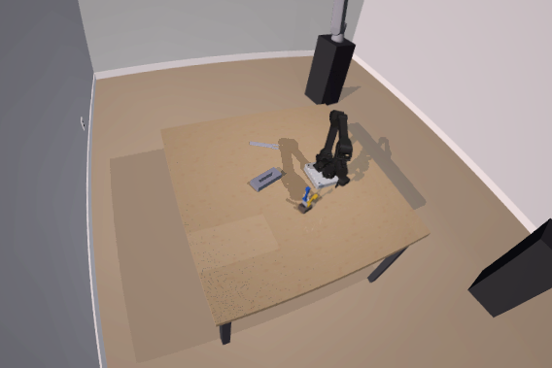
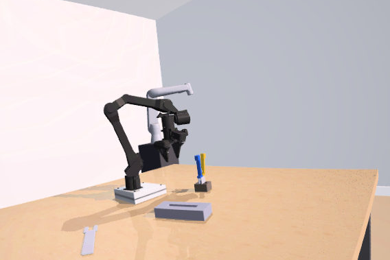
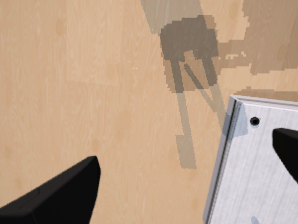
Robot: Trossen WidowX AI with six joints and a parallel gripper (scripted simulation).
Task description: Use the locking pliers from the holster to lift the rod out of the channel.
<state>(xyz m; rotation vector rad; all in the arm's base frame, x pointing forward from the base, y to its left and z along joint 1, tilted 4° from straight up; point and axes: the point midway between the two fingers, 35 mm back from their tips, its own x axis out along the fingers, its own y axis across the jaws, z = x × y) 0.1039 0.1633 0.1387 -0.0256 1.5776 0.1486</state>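
Now: gripper tip 140 mm short of the silver pin, 10 mm to the right of it and 40 mm above it. Also, from my gripper tip: dark holster 140 mm ahead, 10 mm to the left, 130 mm below; then grey channel block 220 mm ahead, 260 mm to the right, 120 mm below; then yellow handle 140 mm ahead, 30 mm to the left, 40 mm below.
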